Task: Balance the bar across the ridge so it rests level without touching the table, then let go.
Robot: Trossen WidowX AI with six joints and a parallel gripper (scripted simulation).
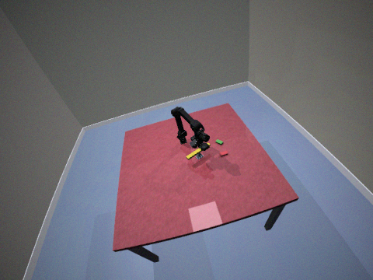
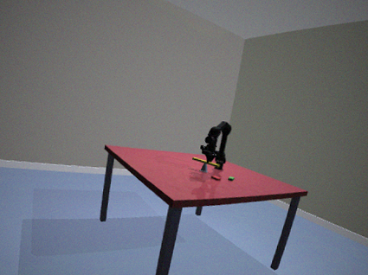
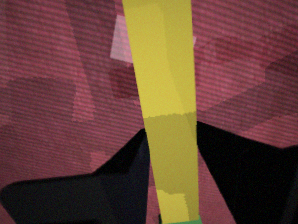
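My gripper tip is now 30 mm to the left of the yellow bar and 10 mm short of it. Round my gripper tip: red block 180 mm to the left, 70 mm below, 60 mm ahead; then green block 190 mm to the left, 90 mm behind, 70 mm below.
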